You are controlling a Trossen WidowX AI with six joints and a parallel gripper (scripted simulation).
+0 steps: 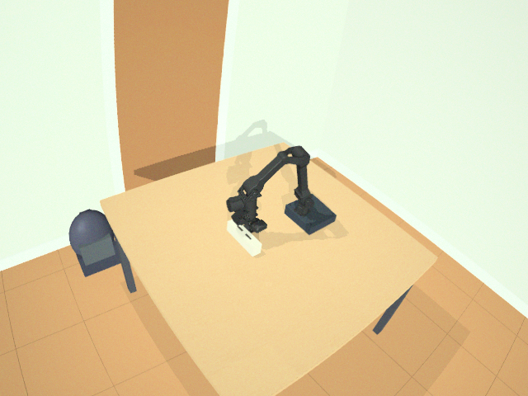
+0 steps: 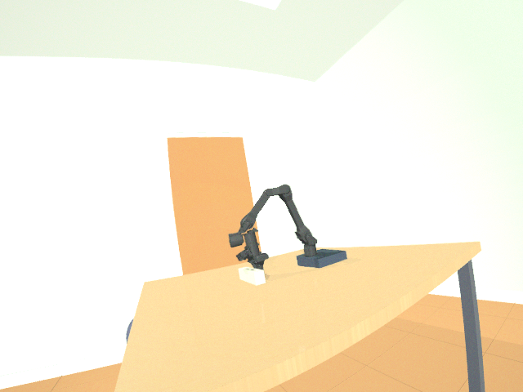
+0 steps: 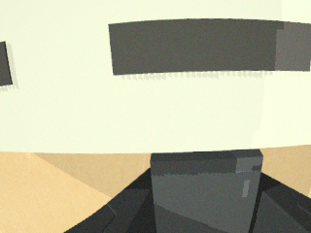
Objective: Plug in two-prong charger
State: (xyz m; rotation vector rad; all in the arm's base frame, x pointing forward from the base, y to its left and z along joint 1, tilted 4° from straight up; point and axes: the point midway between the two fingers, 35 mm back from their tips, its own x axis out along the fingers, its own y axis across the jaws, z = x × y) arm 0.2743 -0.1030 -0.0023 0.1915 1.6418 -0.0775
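Now: the black two-prong charger 20 mm ahead of my gripper tip and 10 mm above it.
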